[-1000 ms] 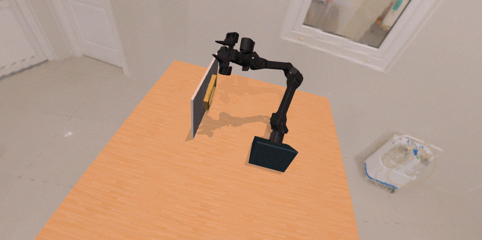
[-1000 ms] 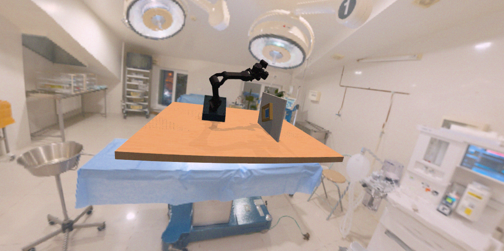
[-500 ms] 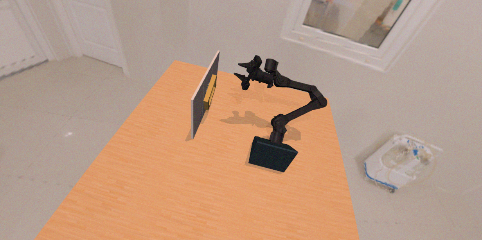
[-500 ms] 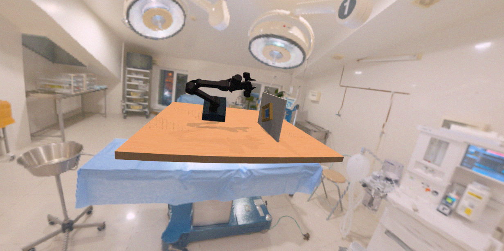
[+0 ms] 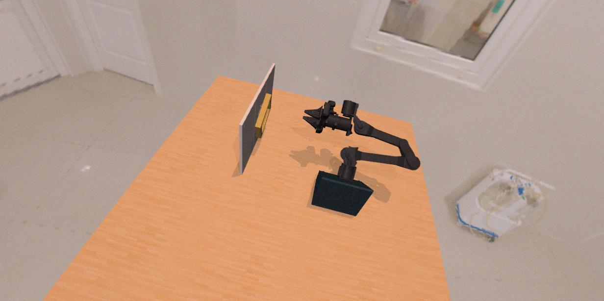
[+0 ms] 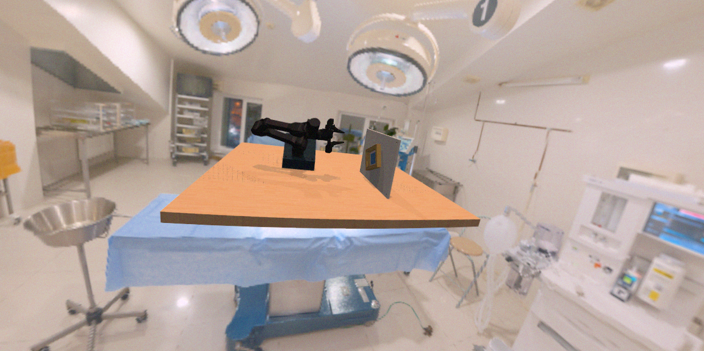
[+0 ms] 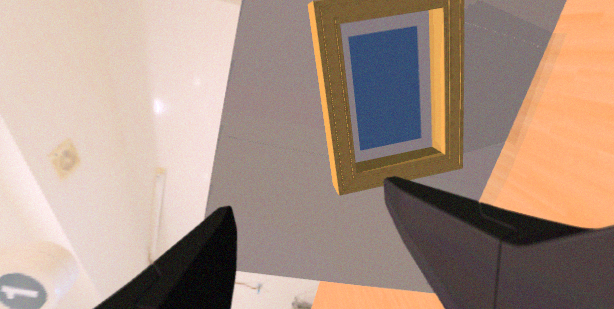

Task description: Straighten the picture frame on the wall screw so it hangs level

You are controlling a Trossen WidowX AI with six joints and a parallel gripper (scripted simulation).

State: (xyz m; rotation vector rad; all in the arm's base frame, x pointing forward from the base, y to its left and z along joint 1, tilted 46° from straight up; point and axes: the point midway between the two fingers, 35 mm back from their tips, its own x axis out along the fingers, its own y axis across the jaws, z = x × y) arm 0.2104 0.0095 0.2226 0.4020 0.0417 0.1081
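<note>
My gripper tip is 190 mm short of the picture frame, 90 mm above it and 10 mm to the left of it. Round my gripper tip: grey wall panel 200 mm ahead, 100 mm below, 10 mm to the right.
</note>
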